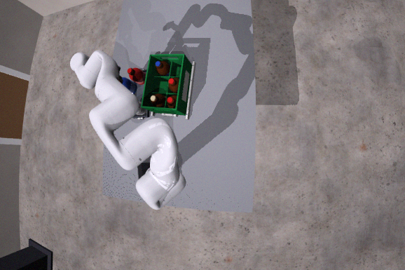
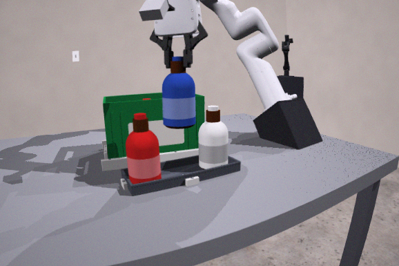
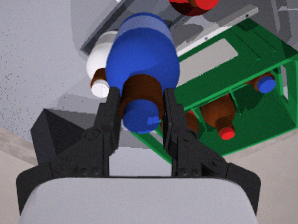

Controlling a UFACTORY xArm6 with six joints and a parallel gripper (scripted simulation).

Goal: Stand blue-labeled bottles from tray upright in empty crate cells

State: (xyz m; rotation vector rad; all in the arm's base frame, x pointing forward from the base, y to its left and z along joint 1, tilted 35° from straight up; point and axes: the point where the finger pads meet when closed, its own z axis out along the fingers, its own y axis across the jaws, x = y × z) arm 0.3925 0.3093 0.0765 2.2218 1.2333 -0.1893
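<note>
Now: hand 7 cm above the blue-labeled bottle. The rest, counted from my hand: red bottle: 19 cm below, 9 cm ahead, 2 cm to the left; white bottle: 19 cm below, 9 cm behind, 2 cm to the right; dark tray: 26 cm below.
</note>
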